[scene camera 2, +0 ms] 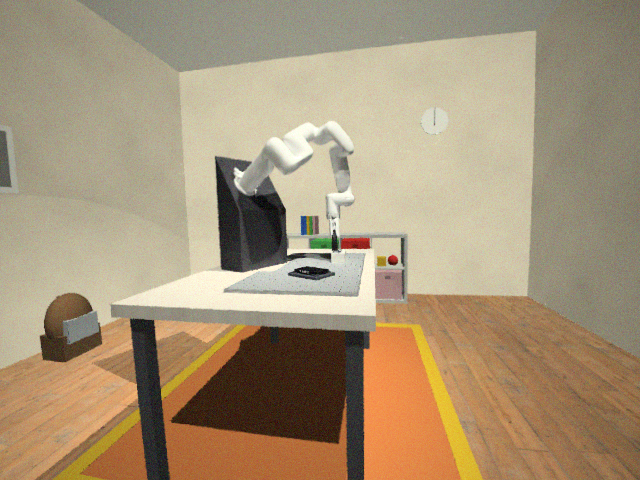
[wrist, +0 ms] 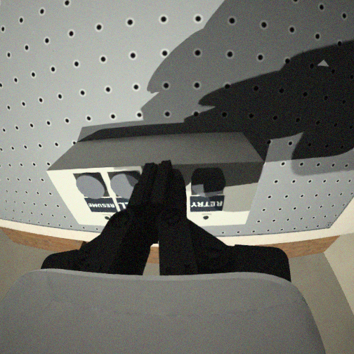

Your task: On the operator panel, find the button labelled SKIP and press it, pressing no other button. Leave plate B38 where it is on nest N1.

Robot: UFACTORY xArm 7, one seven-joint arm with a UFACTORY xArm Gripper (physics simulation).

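Places are measured from the arm's base along level axes (x ahead, y left, z up), in centimetres.
Pixels of known places: gripper, fingertip midpoint: (scene camera 2: pixel 334 250); arm's base, origin of the base link: (scene camera 2: pixel 245 186).
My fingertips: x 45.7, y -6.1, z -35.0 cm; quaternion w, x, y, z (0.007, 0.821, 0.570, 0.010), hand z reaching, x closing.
Ahead of a thing's pixels: the offset from my fingertips to its top centre. "spot": to the spot under its first point. Level surfaces: height alone.
The operator panel {dy -2.3, dx +1.5, dz +0.1 cm} (scene camera 2: pixel 338 257) (wrist: pixel 235 212) is a white box on the grey perforated board. In the wrist view its RESUME button (wrist: pixel 91 186) is at the left, a second button (wrist: pixel 124 184) with a partly covered label ending in L is beside it, and the RETRY button (wrist: pixel 208 182) is at the right in shadow. My gripper (scene camera 2: pixel 334 250) (wrist: pixel 163 178) is shut and empty, its tips over the panel between the second button and RETRY, hiding that part. No SKIP label is readable. A dark plate on a nest {spot: dy -36.0, dx -25.2, dz -3.2 cm} (scene camera 2: pixel 311 272) lies nearer the scene camera; its marking is unreadable.
The perforated board {dz -5.5 cm} (scene camera 2: pixel 258 285) (wrist: pixel 50 95) lies on the white table {dz -6.8 cm} (scene camera 2: pixel 170 299). A tall dark stand (scene camera 2: pixel 248 227) carries the arm at the table's left. The arm's shadow falls across the board and the panel's right part. A shelf unit (scene camera 2: pixel 405 268) stands behind the table.
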